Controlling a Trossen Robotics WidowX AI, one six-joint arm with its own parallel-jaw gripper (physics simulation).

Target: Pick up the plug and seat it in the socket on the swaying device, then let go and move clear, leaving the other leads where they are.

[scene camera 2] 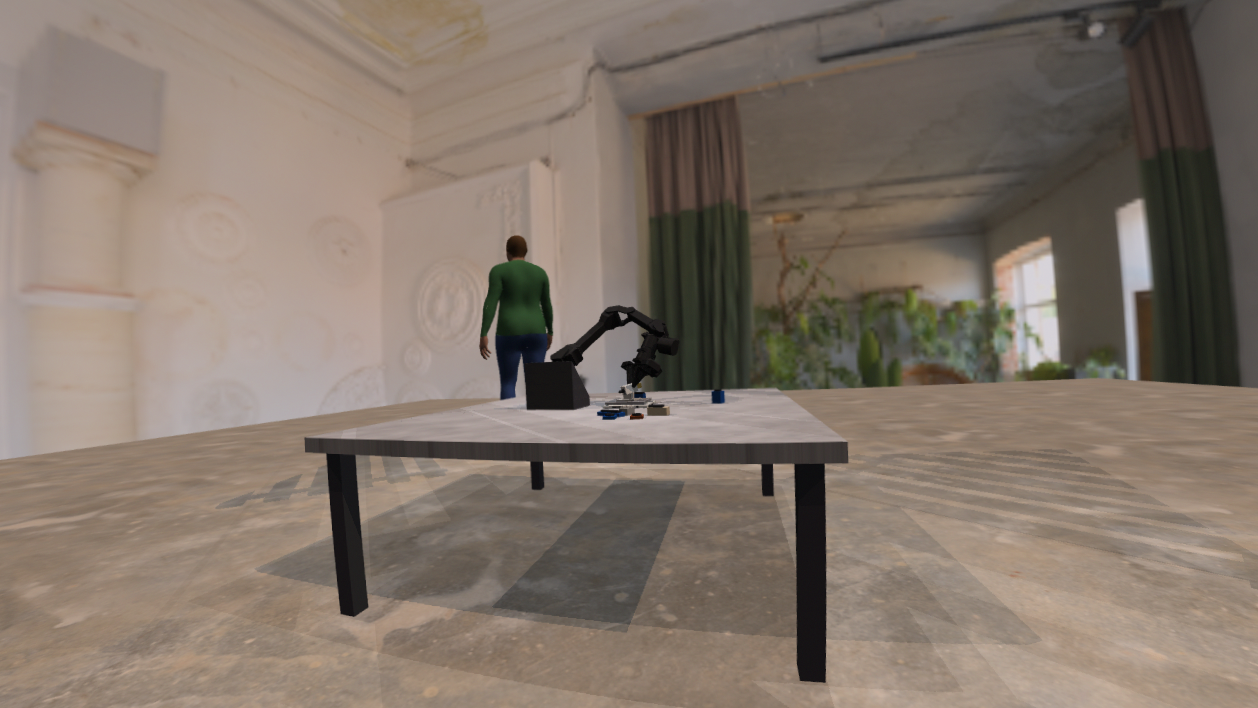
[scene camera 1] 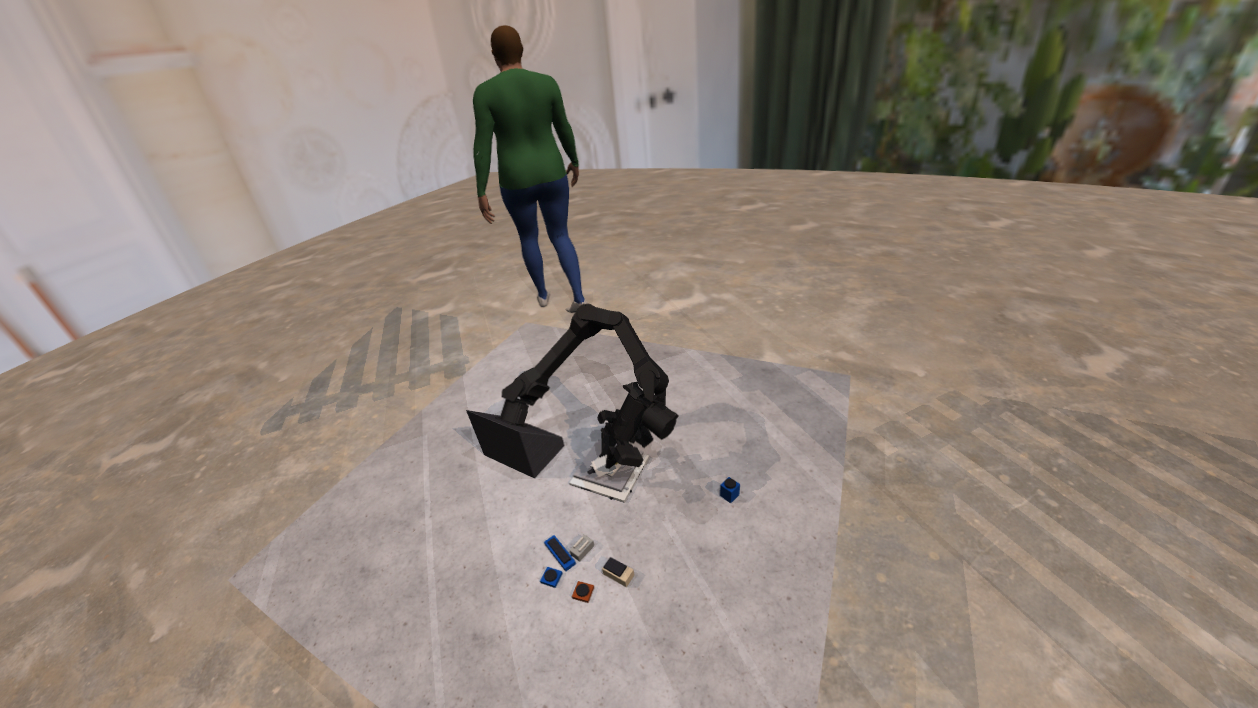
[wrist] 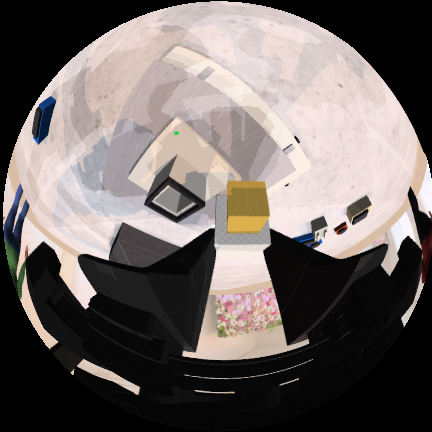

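My gripper (wrist: 238,233) (scene camera 1: 607,459) (scene camera 2: 629,384) is shut on the plug (wrist: 248,202), which has a pale grey body and a gold end. The gold end sticks out beyond the fingertips. The swaying device has a beige housing (wrist: 192,150) with a small green light, set on a grey plate with a white rim (wrist: 240,92) (scene camera 1: 597,486). Its dark-framed square socket (wrist: 154,203) lies left of the plug in the wrist view. The plug's gold end is beside the socket, outside its opening. In the scene views the plug and socket are too small and covered to tell apart.
A blue block (scene camera 1: 729,491) (scene camera 2: 718,397) stands right of the device. A long blue piece (scene camera 1: 559,552), a grey connector (scene camera 1: 581,546), a small blue piece (scene camera 1: 551,577), an orange piece (scene camera 1: 582,591) and a beige block (scene camera 1: 619,575) lie in front. A person (scene camera 1: 526,132) (scene camera 2: 519,299) stands behind the table.
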